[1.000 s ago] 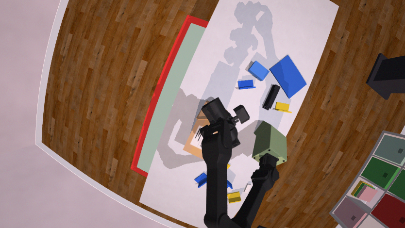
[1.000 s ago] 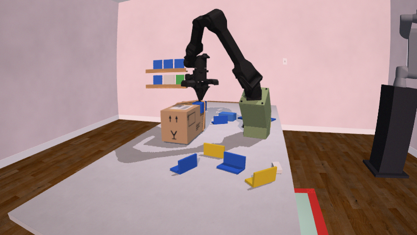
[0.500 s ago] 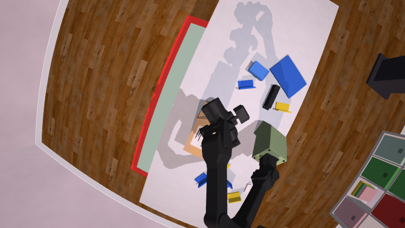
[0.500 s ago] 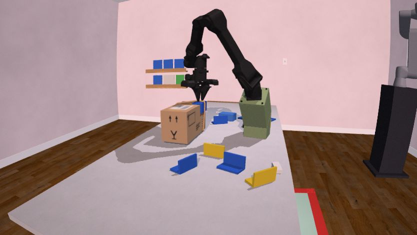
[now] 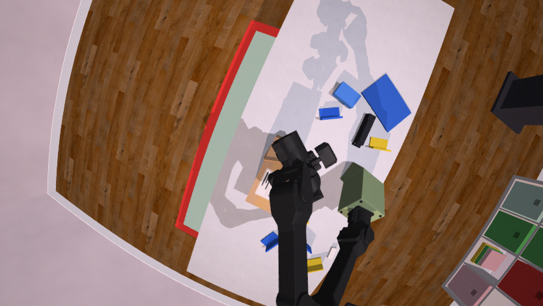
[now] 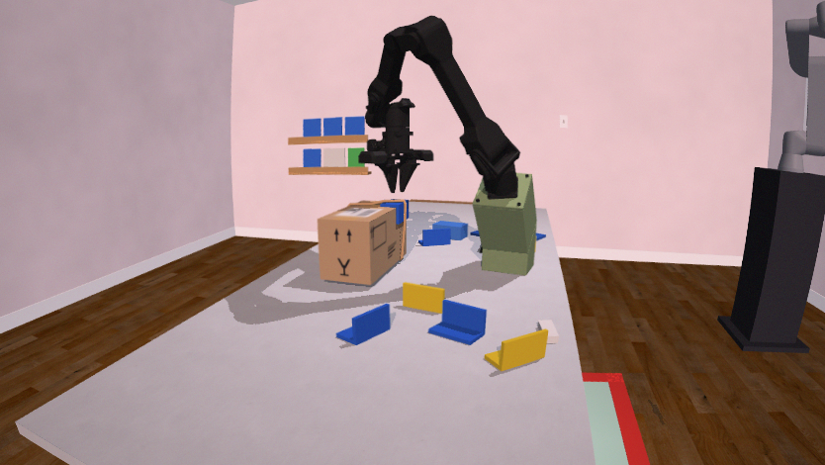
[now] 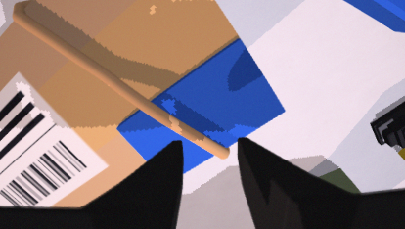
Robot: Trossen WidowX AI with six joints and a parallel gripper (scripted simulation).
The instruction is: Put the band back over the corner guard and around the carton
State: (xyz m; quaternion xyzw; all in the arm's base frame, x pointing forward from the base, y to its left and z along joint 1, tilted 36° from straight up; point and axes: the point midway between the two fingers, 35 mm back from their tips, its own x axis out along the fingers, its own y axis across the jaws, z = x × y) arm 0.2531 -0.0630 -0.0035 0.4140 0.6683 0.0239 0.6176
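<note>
Right now my hand is 50 mm short of the brown carton, 90 mm to the right of it and 130 mm above it. From my hand the other things lie so: black bar 190 mm behind, 210 mm to the right, 180 mm below; then blue board 240 mm behind, 360 mm to the right, 200 mm below.
</note>
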